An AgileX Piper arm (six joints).
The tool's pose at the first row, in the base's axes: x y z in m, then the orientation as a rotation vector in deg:
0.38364 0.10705 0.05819 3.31 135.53 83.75
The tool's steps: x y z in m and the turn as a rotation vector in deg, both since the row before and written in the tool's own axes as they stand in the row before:
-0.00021 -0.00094 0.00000 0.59 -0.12 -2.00
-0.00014 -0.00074 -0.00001 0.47 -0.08 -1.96
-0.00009 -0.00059 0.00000 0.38 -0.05 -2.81
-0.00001 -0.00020 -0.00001 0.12 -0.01 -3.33
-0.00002 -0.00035 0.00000 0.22 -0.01 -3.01
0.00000 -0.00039 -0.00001 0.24 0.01 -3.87
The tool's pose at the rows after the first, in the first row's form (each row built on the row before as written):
0.38398 0.10657 0.05743 1.18 135.25 82.09
0.38424 0.10618 0.05684 -0.95 134.89 80.60
0.38445 0.10587 0.05637 -4.09 134.17 78.81
0.38451 0.10576 0.05621 -7.88 133.06 77.07
0.38463 0.10558 0.05594 -11.22 132.06 75.34
0.38476 0.10537 0.05564 -15.47 130.67 73.14

